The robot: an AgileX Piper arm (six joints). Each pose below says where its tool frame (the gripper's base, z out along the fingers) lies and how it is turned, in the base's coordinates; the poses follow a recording.
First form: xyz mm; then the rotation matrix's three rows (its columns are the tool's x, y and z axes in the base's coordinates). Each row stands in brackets.
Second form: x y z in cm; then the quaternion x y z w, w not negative. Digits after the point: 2 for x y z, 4 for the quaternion.
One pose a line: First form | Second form
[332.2, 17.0, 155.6], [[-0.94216, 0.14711, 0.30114], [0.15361, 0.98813, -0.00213], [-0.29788, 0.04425, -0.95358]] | 33.22, 1.70, 15.56, 0.0763, 0.9854, 0.0107, 0.1520
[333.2, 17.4, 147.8], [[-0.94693, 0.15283, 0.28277], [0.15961, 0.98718, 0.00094], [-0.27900, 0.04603, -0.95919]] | 33.32, 1.74, 14.78, 0.0792, 0.9866, 0.0119, 0.1424
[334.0, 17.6, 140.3], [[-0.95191, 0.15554, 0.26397], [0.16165, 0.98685, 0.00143], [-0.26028, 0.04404, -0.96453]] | 33.40, 1.76, 14.03, 0.0803, 0.9878, 0.0115, 0.1327
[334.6, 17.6, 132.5], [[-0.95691, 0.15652, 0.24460], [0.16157, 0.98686, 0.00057], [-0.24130, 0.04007, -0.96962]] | 33.46, 1.76, 13.25, 0.0804, 0.9891, 0.0103, 0.1228
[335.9, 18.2, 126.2], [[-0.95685, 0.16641, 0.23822], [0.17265, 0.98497, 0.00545], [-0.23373, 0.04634, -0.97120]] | 33.59, 1.82, 12.62, 0.0857, 0.9891, 0.0131, 0.1193
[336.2, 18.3, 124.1], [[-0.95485, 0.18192, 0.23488], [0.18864, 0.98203, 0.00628], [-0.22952, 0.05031, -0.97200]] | 33.62, 1.83, 12.41, 0.0937, 0.9885, 0.0143, 0.1174
